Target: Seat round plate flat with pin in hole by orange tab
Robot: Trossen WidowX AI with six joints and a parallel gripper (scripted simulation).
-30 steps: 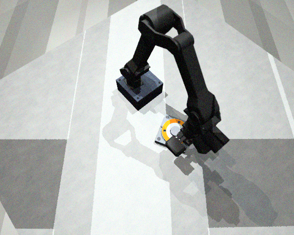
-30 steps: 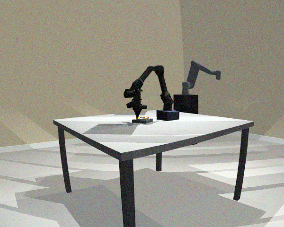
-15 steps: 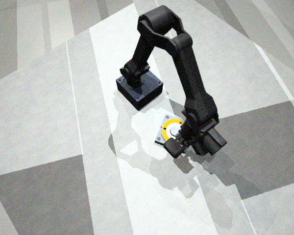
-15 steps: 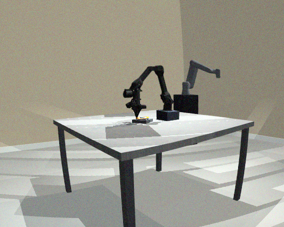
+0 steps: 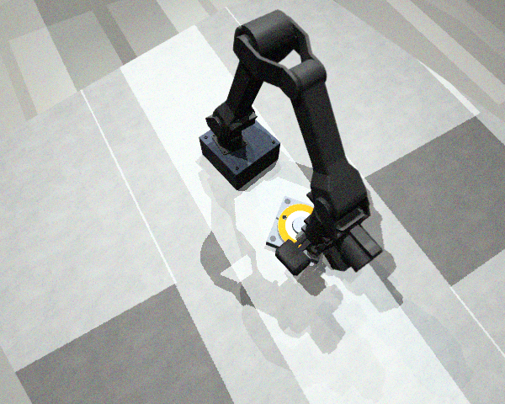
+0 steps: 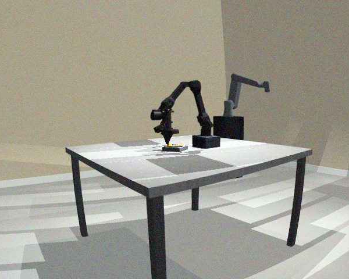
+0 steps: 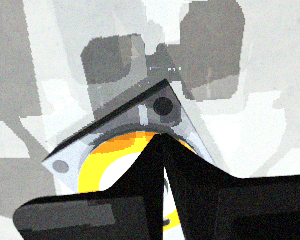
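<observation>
The round plate lies 3 cm behind my gripper tip. Round my gripper tip: grey square base 5 cm behind, 2 cm below, 1 cm to the left.
</observation>
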